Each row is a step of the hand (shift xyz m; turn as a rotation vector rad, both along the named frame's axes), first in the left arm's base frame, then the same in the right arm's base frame.
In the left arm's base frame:
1: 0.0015 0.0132 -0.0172 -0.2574 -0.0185 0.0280
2: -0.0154 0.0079 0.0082 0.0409 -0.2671 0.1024
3: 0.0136 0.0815 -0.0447 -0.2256 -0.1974 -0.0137
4: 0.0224 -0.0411 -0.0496 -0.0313 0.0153 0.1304
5: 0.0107 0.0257 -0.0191 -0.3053 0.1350 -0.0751
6: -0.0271 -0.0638 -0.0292 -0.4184 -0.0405 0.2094
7: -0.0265 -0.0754 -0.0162 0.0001 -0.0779 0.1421
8: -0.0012 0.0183 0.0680 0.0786 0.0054 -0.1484
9: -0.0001 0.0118 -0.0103 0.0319 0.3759 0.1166
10: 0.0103 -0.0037 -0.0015 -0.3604 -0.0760 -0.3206
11: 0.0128 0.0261 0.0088 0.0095 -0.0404 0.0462
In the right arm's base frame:
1: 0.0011 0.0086 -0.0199 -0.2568 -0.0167 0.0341
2: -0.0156 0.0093 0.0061 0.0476 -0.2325 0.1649
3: 0.0115 0.0682 -0.0636 -0.2209 -0.1996 0.0376
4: 0.0232 -0.0516 -0.0381 -0.0312 0.0464 0.1228
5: 0.0100 0.0204 -0.0250 -0.3087 0.1054 -0.1034
6: -0.0257 -0.0696 -0.0123 -0.4166 0.0033 0.2167
7: -0.0248 -0.0776 0.0032 0.0024 -0.0403 0.1569
8: -0.0014 0.0345 0.0614 0.0780 -0.0298 -0.1458
9: -0.0004 0.0089 -0.0129 0.0234 0.3937 0.0197
10: 0.0104 -0.0037 -0.0006 -0.3596 -0.1610 -0.2885
11: 0.0122 0.0277 0.0020 0.0106 -0.0275 0.0547

